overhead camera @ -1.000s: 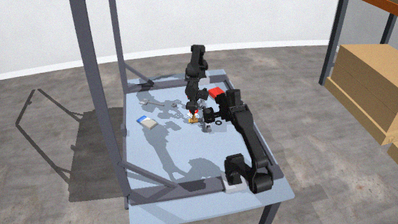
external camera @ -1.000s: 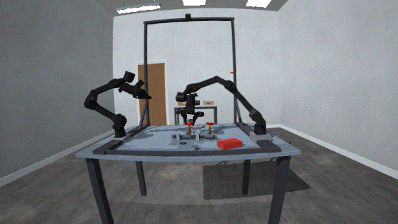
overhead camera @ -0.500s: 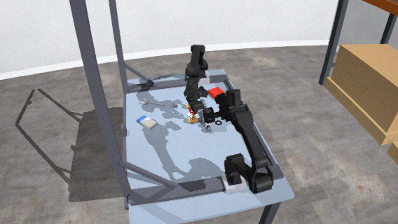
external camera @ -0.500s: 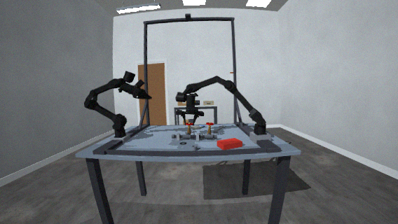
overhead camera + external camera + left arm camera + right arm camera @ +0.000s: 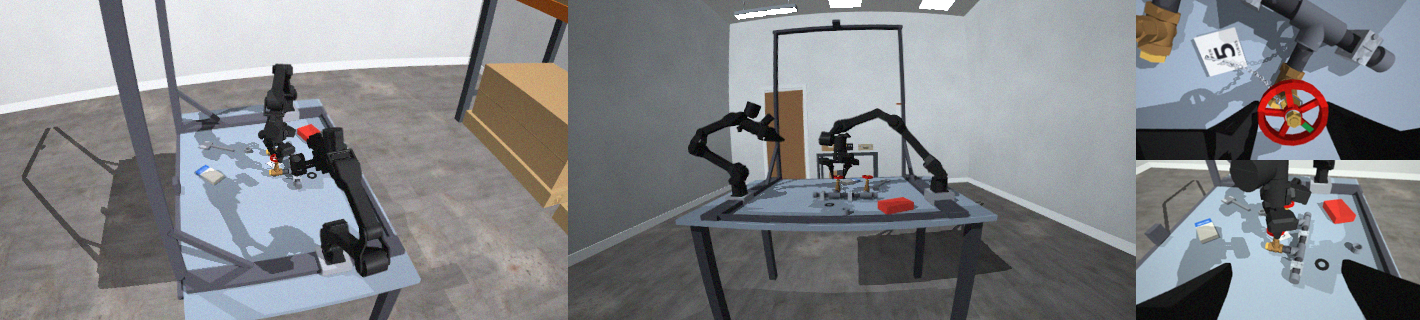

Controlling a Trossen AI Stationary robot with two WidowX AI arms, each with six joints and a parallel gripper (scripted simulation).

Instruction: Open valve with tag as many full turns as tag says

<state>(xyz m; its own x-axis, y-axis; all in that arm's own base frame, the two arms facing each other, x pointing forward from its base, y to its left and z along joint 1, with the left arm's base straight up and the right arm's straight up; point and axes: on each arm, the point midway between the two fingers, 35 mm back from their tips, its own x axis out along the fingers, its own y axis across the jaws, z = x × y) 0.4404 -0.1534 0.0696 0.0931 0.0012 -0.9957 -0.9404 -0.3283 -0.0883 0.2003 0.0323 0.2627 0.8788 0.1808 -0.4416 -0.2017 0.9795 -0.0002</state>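
Observation:
Now: left hand 8 cm to the right of the white tag and 11 cm above it. Round my left hand: small grey fitting (25 cm ahead, 5 cm to the left, 11 cm below); then blue-and-beige box (28 cm behind, 4 cm to the left, 11 cm below); then black ring (14 cm ahead, 3 cm to the right, 12 cm below).

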